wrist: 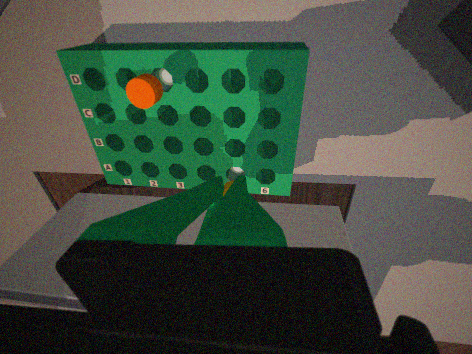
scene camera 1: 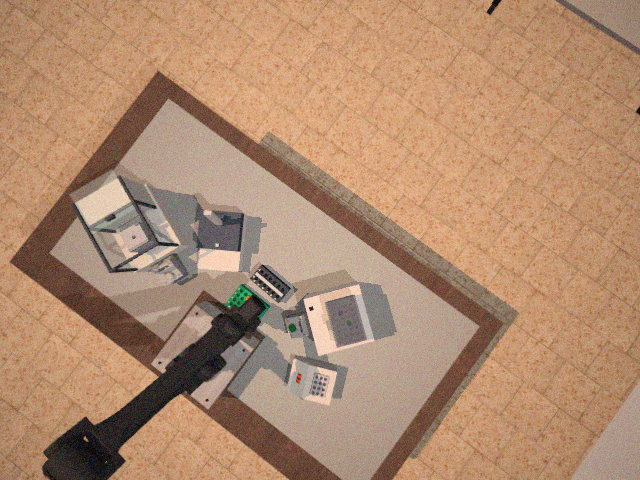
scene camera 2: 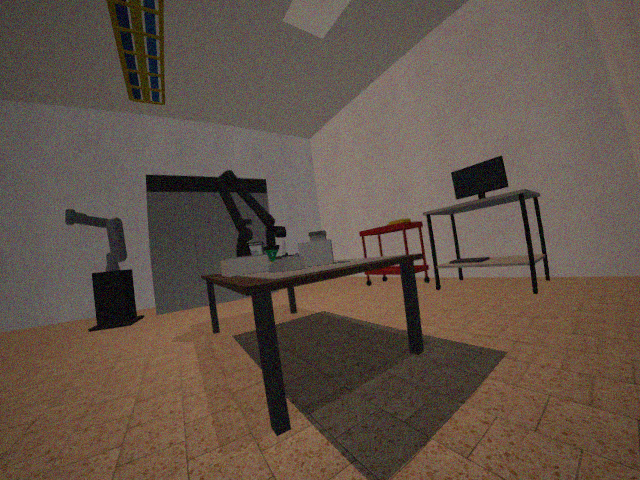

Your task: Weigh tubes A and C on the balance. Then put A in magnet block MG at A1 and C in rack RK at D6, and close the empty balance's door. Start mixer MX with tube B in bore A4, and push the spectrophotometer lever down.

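Places are measured from the arm's base along level axes (x ahead, y up, z right), in centimetres.
Pixels of known places: gripper, fingertip midpoint: (wrist: 232, 185) (scene camera 2: 272, 261); arm's base, origin of the base link: (scene camera 2: 244, 256).
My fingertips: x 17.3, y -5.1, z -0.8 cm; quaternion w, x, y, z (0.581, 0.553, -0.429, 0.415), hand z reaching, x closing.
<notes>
Ahead of a thing's pixels: the offset from my fingertips to its middle. "*": to the spot under its first point.
The green rack @(dy -3.5, dx +1.7, dz -3.3 cm) (scene camera 1: 239, 296) (wrist: 280, 62) has rows A to D and columns 1 to 6. My gripper (scene camera 2: 272, 254) (wrist: 232, 185) is shut on the yellow-capped tube @(dy -1.8, dx -0.6, dz +0.1 cm) (wrist: 228, 188) standing in A5, at the rack's near edge. The fingers hide most of its cap. The orange-capped tube @(dy -1.8, dx +4.3, dz -4.7 cm) (wrist: 144, 92) stands in D3 and leans out in the wrist view. No tube letters are readable. The glass-sided balance @(* dy +15.9, dx -4.8, dz -54.2 cm) (scene camera 1: 104, 200) stands at the table's left end. In scene camera 1 the hand hides the fingertips and part of the rack.
A dark slotted block @(dy -2.6, dx +12.6, dz -3.7 cm) (scene camera 1: 271, 283) stands beside the rack. A white box with a dark recess @(dy +0.1, dx +9.9, dz -25.8 cm) (scene camera 1: 221, 259), a larger white machine @(dy +4.5, dx +19.3, dz +17.6 cm) (scene camera 1: 318, 330), a small green-buttoned unit @(dy +1.4, dx +9.3, dz +12.6 cm) (scene camera 1: 292, 327) and a block with a grid of holes and red display @(* dy +1.2, dx -2.1, dz +31.7 cm) (scene camera 1: 305, 395) stand on the table (scene camera 1: 330, 181).
</notes>
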